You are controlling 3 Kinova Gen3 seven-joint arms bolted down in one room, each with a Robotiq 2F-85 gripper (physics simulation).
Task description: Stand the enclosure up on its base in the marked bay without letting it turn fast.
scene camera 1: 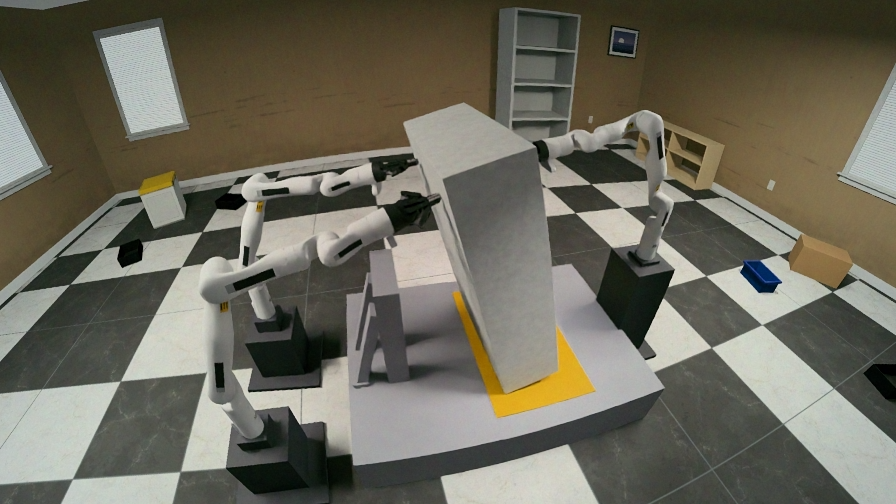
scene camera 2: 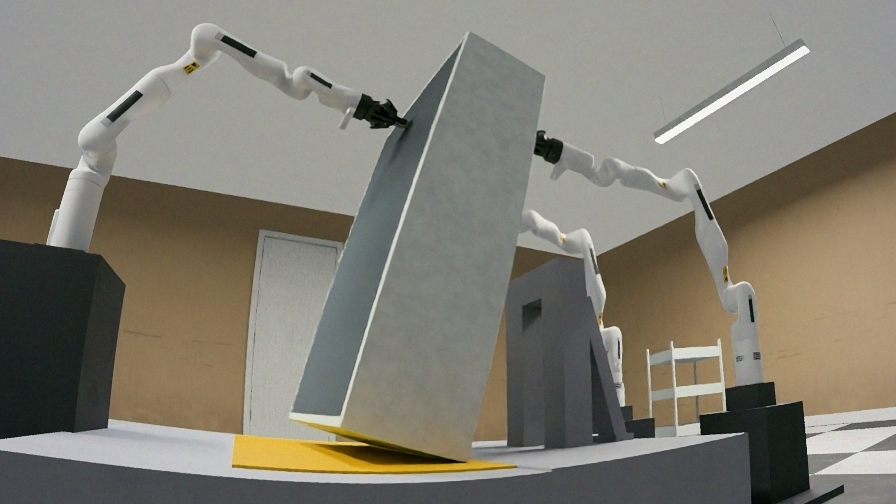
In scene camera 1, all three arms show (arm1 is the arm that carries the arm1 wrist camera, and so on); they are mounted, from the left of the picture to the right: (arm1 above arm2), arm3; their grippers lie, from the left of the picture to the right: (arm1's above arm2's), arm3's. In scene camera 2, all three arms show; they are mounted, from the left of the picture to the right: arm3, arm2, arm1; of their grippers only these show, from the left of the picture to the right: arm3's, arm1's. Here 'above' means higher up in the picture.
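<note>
The tall grey enclosure (scene camera 1: 504, 269) (scene camera 2: 438, 250) is tilted, its top leaning left in scene camera 1. One bottom edge rests on the yellow marked bay (scene camera 1: 573, 377) (scene camera 2: 266, 452); the opposite edge is raised. Arm1's gripper (scene camera 1: 412, 162) (scene camera 2: 538, 145) looks shut, its tips at the leaning side, high up; contact is unclear. Arm2's gripper (scene camera 1: 434, 199) looks shut, its tips at the same side; the enclosure hides it in scene camera 2. Arm3's gripper (scene camera 1: 540, 151) (scene camera 2: 404, 123) is shut, its tips at the open side near the top; the enclosure partly hides it in scene camera 1.
The bay lies on a raised grey platform (scene camera 1: 407, 438) (scene camera 2: 657, 467). A grey support stand (scene camera 1: 391, 332) (scene camera 2: 567, 351) stands on it, apart from the enclosure, on the leaning side. Dark pedestals (scene camera 1: 275, 351) (scene camera 1: 632, 300) carry the arms beside the platform. A white cart (scene camera 2: 687, 393) stands behind.
</note>
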